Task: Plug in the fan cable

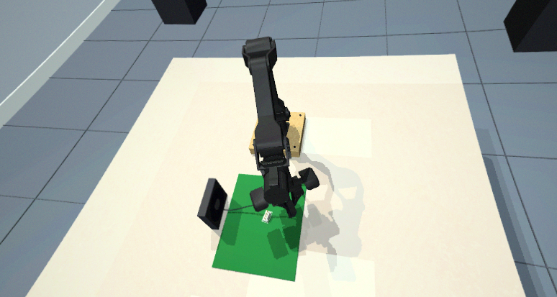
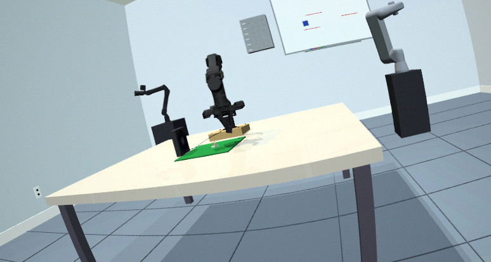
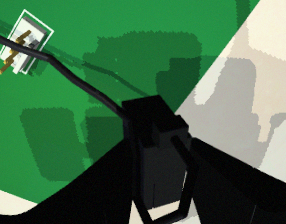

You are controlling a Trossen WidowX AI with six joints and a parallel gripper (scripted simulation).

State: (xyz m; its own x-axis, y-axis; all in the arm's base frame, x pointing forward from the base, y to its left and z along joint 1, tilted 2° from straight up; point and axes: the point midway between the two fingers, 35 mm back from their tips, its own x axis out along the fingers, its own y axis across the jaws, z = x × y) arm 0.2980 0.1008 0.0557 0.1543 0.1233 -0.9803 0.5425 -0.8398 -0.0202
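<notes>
My gripper tip is 8 cm to the left of the white four-pin fan header, 7 cm above it and 2 cm short of it. From my gripper tip the other things lie so: green board 9 cm to the right, 8 cm below, 3 cm ahead; then black plug 1 cm ahead; then black fan 23 cm to the right, 3 cm ahead, 1 cm below.
</notes>
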